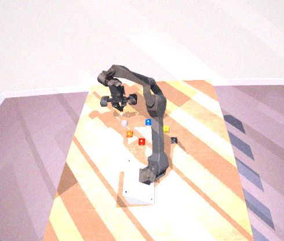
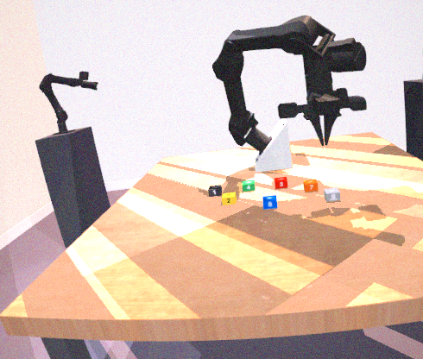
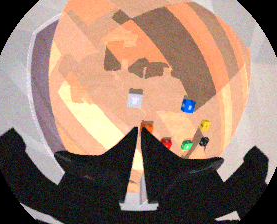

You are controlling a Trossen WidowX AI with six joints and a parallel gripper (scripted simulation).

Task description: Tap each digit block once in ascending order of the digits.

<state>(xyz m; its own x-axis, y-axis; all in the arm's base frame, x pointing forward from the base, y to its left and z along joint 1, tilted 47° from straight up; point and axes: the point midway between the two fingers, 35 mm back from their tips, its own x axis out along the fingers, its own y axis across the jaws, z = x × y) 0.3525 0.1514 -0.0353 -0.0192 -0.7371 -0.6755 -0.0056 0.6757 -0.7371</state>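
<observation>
Right now the orange block is 70 mm behind my gripper tip, 30 mm to the right of it and 110 mm below it. Round my gripper tip: green block 130 mm behind, 190 mm to the right, 110 mm below; then red block 130 mm behind, 100 mm to the right, 110 mm below; then blue block 10 mm ahead, 140 mm to the right, 110 mm below.
</observation>
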